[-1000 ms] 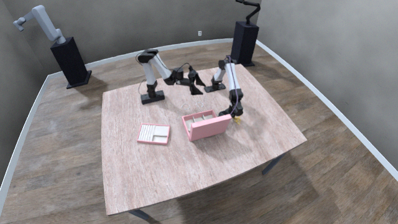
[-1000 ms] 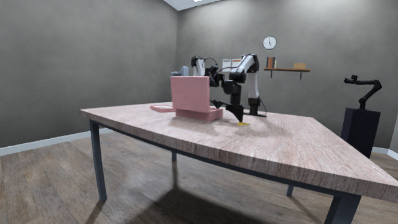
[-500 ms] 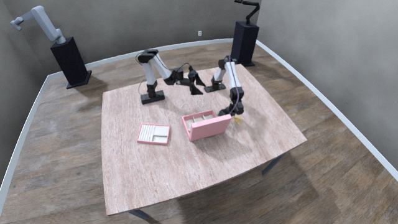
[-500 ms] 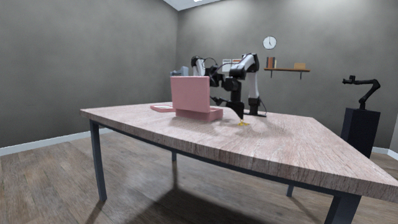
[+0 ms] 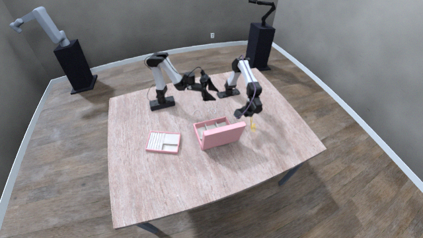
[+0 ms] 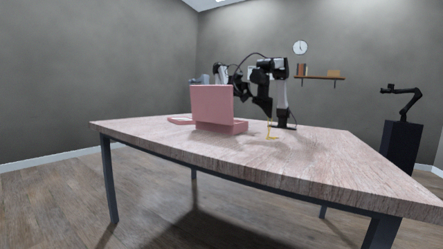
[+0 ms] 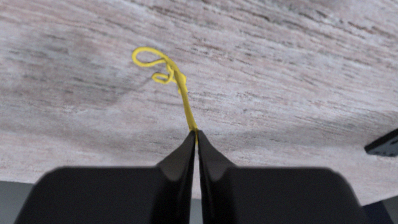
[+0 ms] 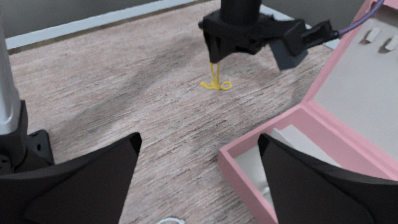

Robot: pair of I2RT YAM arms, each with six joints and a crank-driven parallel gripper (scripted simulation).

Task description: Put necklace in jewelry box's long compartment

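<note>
My left hand is 260 mm to the left of the pink jewelry box, 40 mm short of it and 20 mm below it. Also, from my left hand: pink tray: 610 mm to the right, 100 mm below, 10 mm behind.
</note>
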